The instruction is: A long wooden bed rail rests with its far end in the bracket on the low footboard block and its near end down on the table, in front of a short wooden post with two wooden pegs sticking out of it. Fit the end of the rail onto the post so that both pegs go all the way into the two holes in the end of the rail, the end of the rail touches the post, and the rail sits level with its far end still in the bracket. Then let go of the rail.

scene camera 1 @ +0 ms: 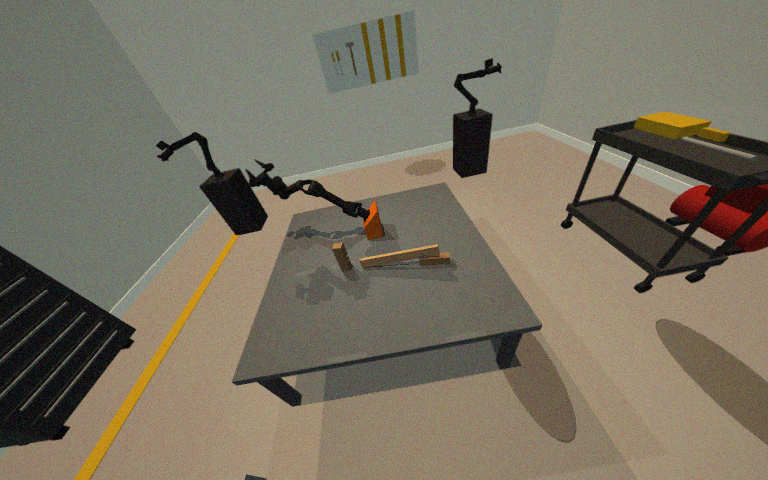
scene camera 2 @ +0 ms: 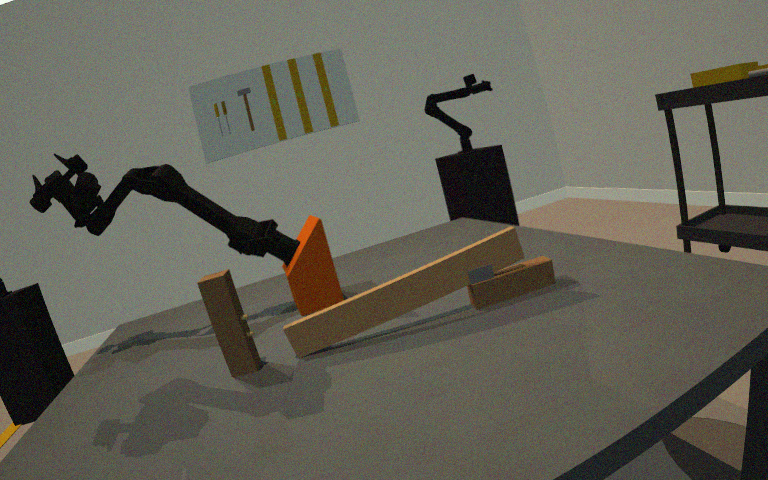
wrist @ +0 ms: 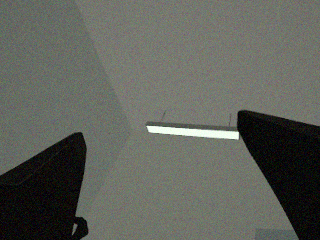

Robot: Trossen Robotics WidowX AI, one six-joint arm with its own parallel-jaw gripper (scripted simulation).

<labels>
A wooden bed rail shows in scene camera 1 and in scene camera 2; in the wrist view it is out of frame. One and the same spot on the wooden bed rail: (scene camera 2: 408, 292) is (scene camera 1: 398, 257).
</labels>
